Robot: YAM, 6 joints.
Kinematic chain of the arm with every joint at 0, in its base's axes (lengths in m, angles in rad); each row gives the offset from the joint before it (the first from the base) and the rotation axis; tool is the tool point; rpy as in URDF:
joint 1: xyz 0 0 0.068 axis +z
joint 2: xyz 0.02 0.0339 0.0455 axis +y
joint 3: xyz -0.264 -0.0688 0 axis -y
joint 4: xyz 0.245 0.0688 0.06 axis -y
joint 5: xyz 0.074 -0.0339 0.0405 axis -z
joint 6: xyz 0.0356 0 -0.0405 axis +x
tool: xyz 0 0 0 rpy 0 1.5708 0
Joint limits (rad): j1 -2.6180..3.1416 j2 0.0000..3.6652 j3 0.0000..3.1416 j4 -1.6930..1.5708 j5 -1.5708..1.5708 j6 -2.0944..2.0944
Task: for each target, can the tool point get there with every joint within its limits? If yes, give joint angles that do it. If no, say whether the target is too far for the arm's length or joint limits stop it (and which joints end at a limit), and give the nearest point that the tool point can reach.
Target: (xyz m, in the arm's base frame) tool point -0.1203 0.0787 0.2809
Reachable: yes | joints 2.3992 0.7831 0.7806 -0.8841 -0.7128 -0.8127
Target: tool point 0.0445 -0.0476 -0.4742
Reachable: no: joint limits stop it (at a limit: joint 2) | nearest point 0.0775 -0.0829 -0.3542 | short by 0.129 m
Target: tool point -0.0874 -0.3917 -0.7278
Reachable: no: too far | nearest point -0.0707 -0.3170 -0.3722 | short by 0.364 m
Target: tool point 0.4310 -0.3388 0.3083
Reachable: yes | joints -0.7247 2.5034 2.1648 1.1092 -1.1218 -0.8805
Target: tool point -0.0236 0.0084 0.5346
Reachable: yes | joints -0.8472 0.7764 1.9488 -1.2934 0.3470 -0.2482
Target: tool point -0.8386 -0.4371 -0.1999
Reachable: no: too far | nearest point -0.5323 -0.3030 -0.0873 | short by 0.353 m
